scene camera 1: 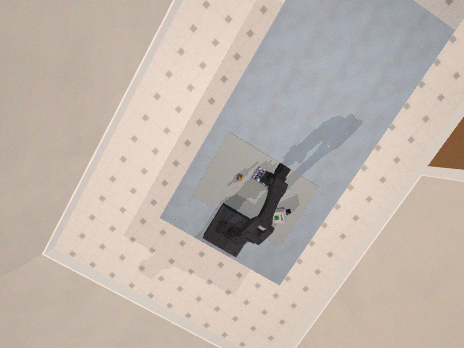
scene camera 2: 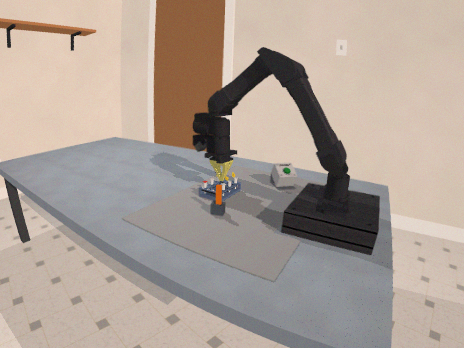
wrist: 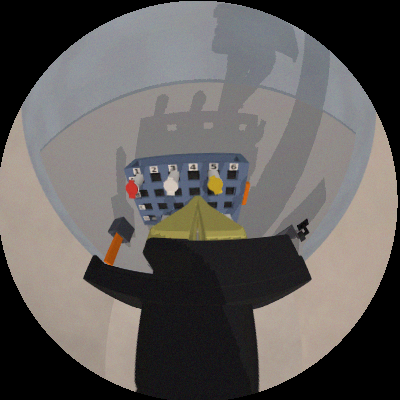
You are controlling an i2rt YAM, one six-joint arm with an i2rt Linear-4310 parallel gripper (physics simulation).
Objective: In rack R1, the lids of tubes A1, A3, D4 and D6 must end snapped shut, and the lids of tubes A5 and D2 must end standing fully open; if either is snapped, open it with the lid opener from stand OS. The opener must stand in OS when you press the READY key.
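Where they show: gripper, between the fingertips: [scene camera 2: 221,180] [wrist: 197,200]; arm's base, origin of its link: [scene camera 1: 232,231] [scene camera 2: 335,200].
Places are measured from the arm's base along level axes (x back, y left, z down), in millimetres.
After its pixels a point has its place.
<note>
The blue rack R1 [scene camera 2: 206,194] @[z 56, x -402, y -12 mm] [wrist: 182,159] @[z 55, x -410, y -65 mm] stands on the mat. In the wrist view, the red lid of A1 [wrist: 132,189] @[z 14, x -409, y -20 mm], the white lid of A3 [wrist: 171,186] @[z 15, x -402, y -57 mm] and the yellow lid of A5 [wrist: 215,185] @[z 15, x -395, y -95 mm] appear over their tube tops; whether they are snapped cannot be told. Row D is mostly hidden behind my fingers, so its lids cannot be read. The orange lid opener [scene camera 2: 218,194] @[z 4, x -317, y 86 mm] [wrist: 114,248] @[z 7, x -319, y 77 mm] stands upright in the dark stand OS [scene camera 2: 218,208] @[z 41, x -312, y 95 mm] [wrist: 121,229] @[z 40, x -329, y 69 mm]. My gripper [scene camera 2: 222,179] @[z 24, x -375, y -74 mm] [wrist: 197,200] @[z 24, x -375, y -74 mm] is shut and empty, its yellow fingertips pointing down over the rack's row D side.
A grey box [scene camera 2: 279,179] @[z 26, x -199, y -186 mm] with the green key [scene camera 1: 276,218] @[z -6, x -177, y -212 mm] [scene camera 2: 286,170] @[z -4, x -179, y -207 mm] stands on the arm's other side from the stand. A small black object [scene camera 1: 288,211] [wrist: 302,229] is beside it. An orange piece [wrist: 246,193] @[z 40, x -362, y -130 mm] shows at the rack's column 6 end.
</note>
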